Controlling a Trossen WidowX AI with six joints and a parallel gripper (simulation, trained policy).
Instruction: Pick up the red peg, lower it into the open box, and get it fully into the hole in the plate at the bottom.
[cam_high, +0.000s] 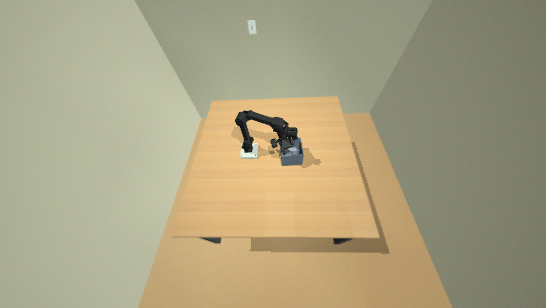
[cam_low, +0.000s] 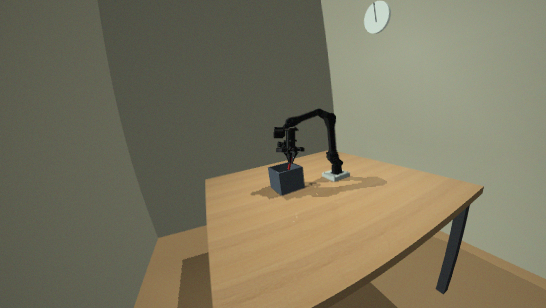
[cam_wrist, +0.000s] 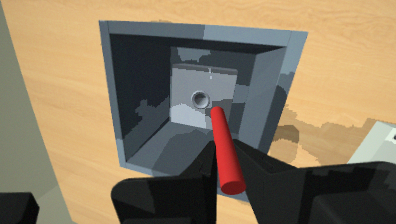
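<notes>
Right now the red peg is 1 cm to the right of my gripper tip. The rest, counted from my gripper tip: pale plate 4 cm ahead, 1 cm to the right, 11 cm below.
</notes>
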